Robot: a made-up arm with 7 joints. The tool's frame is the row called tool. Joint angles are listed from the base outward. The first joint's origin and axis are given. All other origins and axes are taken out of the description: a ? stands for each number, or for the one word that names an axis. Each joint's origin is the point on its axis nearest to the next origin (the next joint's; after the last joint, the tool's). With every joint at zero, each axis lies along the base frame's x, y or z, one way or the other. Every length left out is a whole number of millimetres.
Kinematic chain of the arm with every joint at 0, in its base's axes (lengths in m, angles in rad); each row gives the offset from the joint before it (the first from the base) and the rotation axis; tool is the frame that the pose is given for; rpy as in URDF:
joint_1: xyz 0 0 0.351 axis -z
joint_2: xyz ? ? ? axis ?
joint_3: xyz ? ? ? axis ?
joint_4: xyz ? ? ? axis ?
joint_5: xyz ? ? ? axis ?
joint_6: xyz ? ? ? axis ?
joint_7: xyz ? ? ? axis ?
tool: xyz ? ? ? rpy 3.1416 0 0
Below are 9 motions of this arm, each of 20 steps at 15 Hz.
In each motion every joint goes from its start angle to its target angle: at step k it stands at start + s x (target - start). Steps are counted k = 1, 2, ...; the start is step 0. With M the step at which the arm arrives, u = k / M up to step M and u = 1 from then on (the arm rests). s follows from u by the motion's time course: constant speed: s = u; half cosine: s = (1 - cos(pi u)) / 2; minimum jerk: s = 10 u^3 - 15 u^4 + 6 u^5.
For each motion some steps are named. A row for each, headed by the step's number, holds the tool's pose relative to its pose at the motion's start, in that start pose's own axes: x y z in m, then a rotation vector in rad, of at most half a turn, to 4 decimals.
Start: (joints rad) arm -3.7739 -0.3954 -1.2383 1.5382 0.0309 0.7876 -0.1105
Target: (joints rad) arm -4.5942 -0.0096 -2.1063 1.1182 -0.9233 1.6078 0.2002
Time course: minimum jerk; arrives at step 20
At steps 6, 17, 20:
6: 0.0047 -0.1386 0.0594 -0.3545 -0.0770 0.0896
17: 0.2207 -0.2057 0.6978 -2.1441 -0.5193 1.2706
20: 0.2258 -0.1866 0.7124 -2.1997 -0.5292 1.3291

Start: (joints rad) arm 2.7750 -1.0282 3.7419 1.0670 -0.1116 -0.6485 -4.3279
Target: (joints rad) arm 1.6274 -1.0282 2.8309 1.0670 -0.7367 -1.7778 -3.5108
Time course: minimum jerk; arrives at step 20
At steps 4, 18, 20:
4: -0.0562 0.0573 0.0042 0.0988 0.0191 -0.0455
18: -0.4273 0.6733 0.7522 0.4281 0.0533 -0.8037
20: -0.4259 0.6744 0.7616 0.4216 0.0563 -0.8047

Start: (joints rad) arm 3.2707 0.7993 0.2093 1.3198 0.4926 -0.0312 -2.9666
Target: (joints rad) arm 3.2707 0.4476 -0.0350 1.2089 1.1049 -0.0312 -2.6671
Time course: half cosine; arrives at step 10
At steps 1, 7, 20:
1: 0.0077 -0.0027 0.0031 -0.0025 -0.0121 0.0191
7: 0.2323 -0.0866 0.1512 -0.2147 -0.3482 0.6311
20: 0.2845 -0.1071 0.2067 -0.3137 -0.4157 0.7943

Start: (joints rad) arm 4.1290 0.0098 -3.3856 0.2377 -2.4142 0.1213 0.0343
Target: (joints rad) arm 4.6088 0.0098 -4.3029 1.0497 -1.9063 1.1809 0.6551
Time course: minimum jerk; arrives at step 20
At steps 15, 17, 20:
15: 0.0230 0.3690 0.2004 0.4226 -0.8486 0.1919
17: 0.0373 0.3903 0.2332 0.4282 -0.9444 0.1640
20: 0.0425 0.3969 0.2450 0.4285 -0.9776 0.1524

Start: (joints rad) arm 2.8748 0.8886 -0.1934 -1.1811 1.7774 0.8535 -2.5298
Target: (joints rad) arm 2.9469 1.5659 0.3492 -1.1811 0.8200 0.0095 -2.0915
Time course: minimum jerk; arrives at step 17
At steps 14, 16, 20:
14: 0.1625 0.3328 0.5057 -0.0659 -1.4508 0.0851
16: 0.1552 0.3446 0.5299 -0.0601 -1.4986 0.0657
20: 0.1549 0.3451 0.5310 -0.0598 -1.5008 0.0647

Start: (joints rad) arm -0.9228 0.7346 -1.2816 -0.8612 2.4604 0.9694 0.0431
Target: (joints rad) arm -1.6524 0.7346 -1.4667 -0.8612 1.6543 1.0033 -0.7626
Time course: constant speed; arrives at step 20
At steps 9, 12, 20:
9: 0.0134 -0.2401 0.1647 -0.6730 -0.1316 -0.4393
12: 0.0257 -0.3020 0.2439 -0.8825 -0.2554 -0.5615
20: 0.0771 -0.4009 0.4922 -1.3467 -0.7753 -0.7864

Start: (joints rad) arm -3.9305 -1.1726 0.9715 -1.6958 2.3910 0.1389 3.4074
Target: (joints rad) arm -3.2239 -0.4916 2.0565 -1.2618 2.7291 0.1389 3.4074
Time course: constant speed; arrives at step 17
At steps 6, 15, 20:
6: 0.1573 -0.3795 0.0783 -0.3933 -0.2485 -0.2617
15: 0.0112 -0.8819 0.4891 -1.2409 -0.3313 -0.4937
20: -0.0616 -0.9300 0.6159 -1.4508 -0.2864 -0.5184

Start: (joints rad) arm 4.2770 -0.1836 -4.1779 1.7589 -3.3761 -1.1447 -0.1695
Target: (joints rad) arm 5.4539 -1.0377 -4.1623 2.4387 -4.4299 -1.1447 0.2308
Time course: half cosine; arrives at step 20
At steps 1, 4, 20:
1: -0.0001 -0.0040 -0.0014 0.0080 0.0055 -0.0095
4: -0.0051 -0.0584 -0.0201 0.1315 0.0767 -0.1476
20: -0.1809 -0.3122 -0.0428 1.8376 -0.0507 -1.2786

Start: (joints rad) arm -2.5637 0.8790 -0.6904 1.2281 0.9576 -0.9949 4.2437
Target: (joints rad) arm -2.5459 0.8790 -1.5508 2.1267 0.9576 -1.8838 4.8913
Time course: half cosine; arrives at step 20
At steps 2, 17, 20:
2: 0.0152 0.0021 -0.0012 -0.0183 -0.0198 -0.0125
17: 0.4849 -0.1707 0.1528 -0.8720 -0.3799 -0.5825
20: 0.4980 -0.1871 0.1736 -0.9173 -0.3764 -0.6254

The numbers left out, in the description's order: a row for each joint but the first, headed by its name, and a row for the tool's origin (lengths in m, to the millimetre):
joint_2: xyz 0 -0.011 0, axis +y
joint_3: xyz 0 0 0.407, axis -z
joint_4: xyz 0 -0.016 0, axis +y
joint_5: xyz 0 0 0.447, axis -z
joint_6: xyz 0 0 0, axis +y
joint_7: xyz 0 0 0.166, axis -z
tool: xyz 0 0 0

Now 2 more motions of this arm.
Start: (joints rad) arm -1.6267 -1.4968 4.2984 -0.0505 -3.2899 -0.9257 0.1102
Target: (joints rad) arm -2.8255 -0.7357 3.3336 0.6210 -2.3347 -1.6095 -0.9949
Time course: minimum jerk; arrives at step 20
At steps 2, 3, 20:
2: 0.0047 -0.0012 0.0061 -0.0002 -0.0006 -0.0110
3: 0.0144 -0.0035 0.0191 -0.0003 -0.0019 -0.0340
20: 0.0922 0.0827 0.8887 0.4301 -0.0743 -0.7113

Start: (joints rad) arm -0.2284 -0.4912 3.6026 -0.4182 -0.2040 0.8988 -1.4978
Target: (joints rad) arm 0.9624 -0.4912 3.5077 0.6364 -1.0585 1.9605 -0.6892
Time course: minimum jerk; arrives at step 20
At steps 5, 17, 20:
5: -0.0444 0.0863 -0.0366 0.2407 0.0179 0.0587
17: -0.4826 0.4953 0.3067 1.4045 -0.2576 -0.5353
20: -0.4891 0.4952 0.3262 1.3946 -0.2733 -0.5706

